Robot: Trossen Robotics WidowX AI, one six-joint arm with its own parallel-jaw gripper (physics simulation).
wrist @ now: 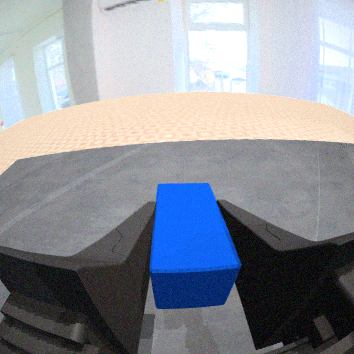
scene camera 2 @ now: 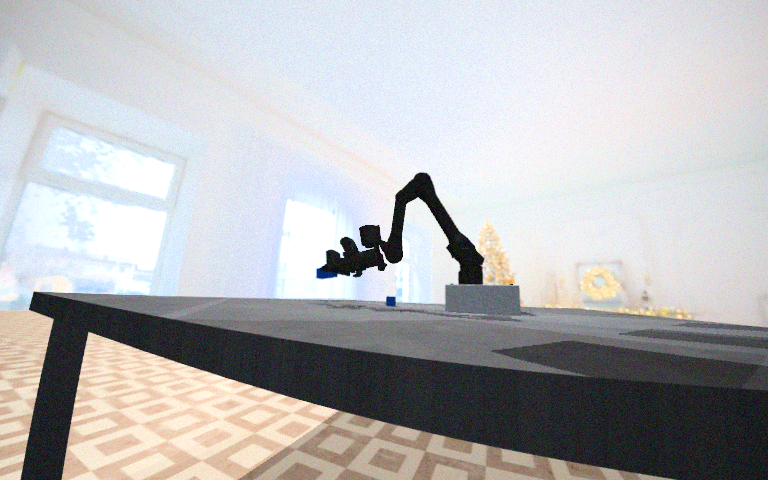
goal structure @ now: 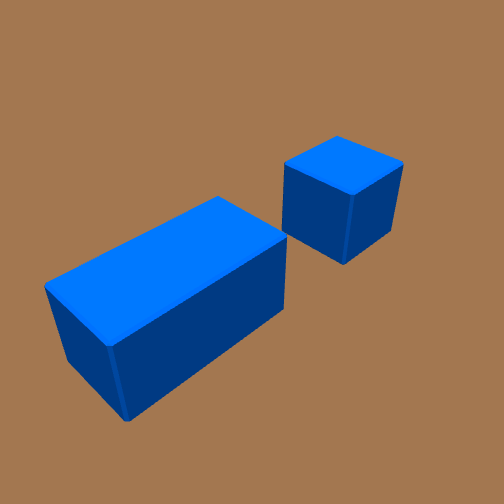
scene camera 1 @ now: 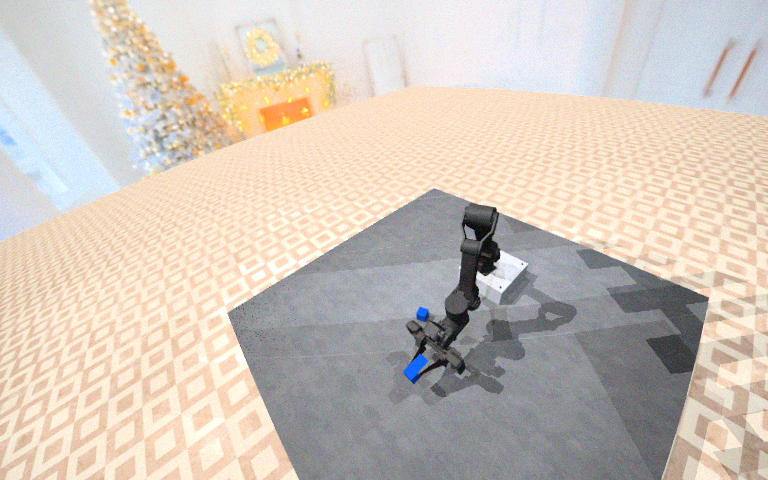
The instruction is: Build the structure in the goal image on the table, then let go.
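Where they show: gripper, fingertip midpoint: (wrist: 185,208) (scene camera 2: 324,269) (scene camera 1: 413,370); arm's base, origin of the base link: (scene camera 2: 471,286) (scene camera 1: 484,267).
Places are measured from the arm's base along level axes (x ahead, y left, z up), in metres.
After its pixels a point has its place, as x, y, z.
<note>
A long blue block (scene camera 1: 415,369) {0.448, 0.164, 0.047} (scene camera 2: 326,273) {0.427, 0.174, 0.027} (wrist: 192,230) {0.430, 0.155, 0.049} is held between the fingers of my gripper (scene camera 1: 421,365) {0.452, 0.159, 0.041} (wrist: 185,208) {0.452, 0.159, 0.041}, which is shut on it. The block is in the air above the table, and its long side points forward, away from the wrist. In scene camera 2 the dark fingers cover part of the block. A small blue cube (scene camera 1: 422,314) {0.293, -0.008, -0.039} (scene camera 2: 390,301) {0.279, -0.002, -0.056} rests on the table, apart from the held block. It lies just behind the gripper in scene camera 1 and lower, to the right of the held block, in scene camera 2. It does not show in the wrist view.
The dark grey table (scene camera 1: 339,407) {0.667, 0.080, -0.071} (scene camera 2: 254,328) {0.066, 0.644, -0.072} (wrist: 75,185) {0.621, 0.382, -0.071} has an edge beyond the held block in the wrist view. The arm stands on a pale base box (scene camera 1: 505,275) {-0.025, 0.076, 0.000} (scene camera 2: 482,298) {-0.048, 0.105, -0.035}, behind the cube and gripper. Shadows of the arm fall on the table.
</note>
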